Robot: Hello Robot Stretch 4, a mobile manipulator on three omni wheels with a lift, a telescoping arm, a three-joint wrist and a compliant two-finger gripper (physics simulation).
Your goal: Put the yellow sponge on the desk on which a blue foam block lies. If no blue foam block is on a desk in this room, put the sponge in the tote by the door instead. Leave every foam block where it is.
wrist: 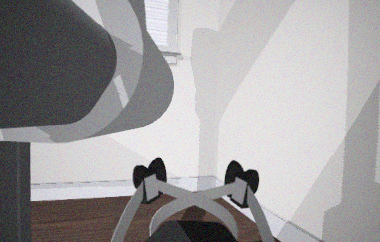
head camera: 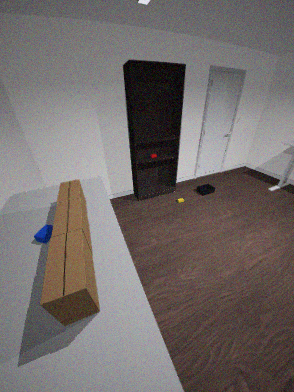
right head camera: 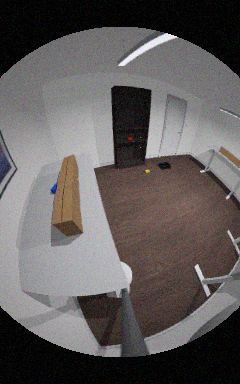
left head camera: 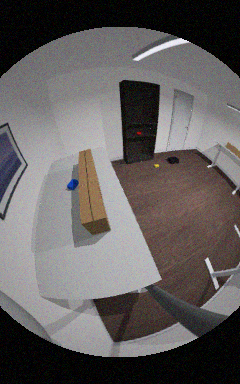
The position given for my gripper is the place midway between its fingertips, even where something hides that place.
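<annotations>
I see my gripper in the wrist view [195, 173]. In the head camera view my gripper is out of frame. There is also a dark bookcase, and on it [left head camera: 139, 101] and [head camera: 154, 104] are the same spot.
</annotations>
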